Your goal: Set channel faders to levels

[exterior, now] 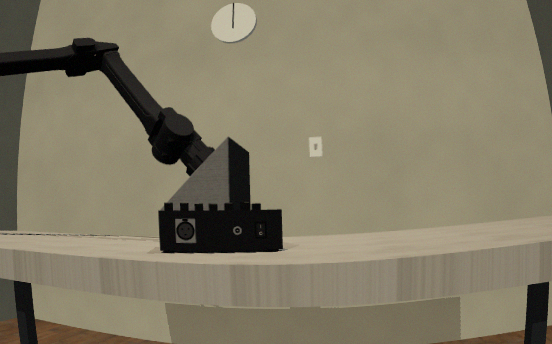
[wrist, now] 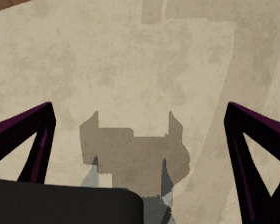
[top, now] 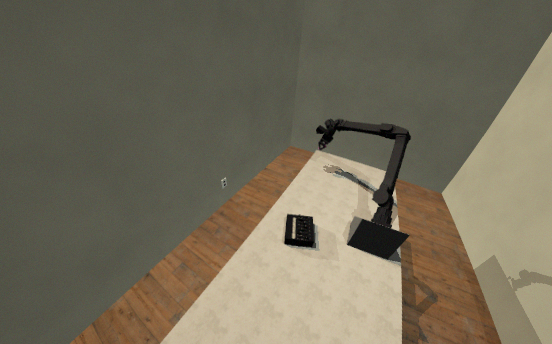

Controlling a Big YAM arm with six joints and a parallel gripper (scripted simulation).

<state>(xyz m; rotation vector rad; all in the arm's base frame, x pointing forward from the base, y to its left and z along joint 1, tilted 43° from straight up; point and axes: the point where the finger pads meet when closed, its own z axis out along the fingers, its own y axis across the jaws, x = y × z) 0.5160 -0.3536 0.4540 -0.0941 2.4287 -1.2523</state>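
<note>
Now: the channel 4 fader 710 mm to the left of my hand, 190 mm behind it and 130 mm below it. Also, from my hand: channel 6 fader 680 mm to the left, 150 mm behind, 130 mm below; then master fader 660 mm to the left, 130 mm below, 130 mm behind; then channel 5 fader 690 mm to the left, 180 mm behind, 130 mm below.
</note>
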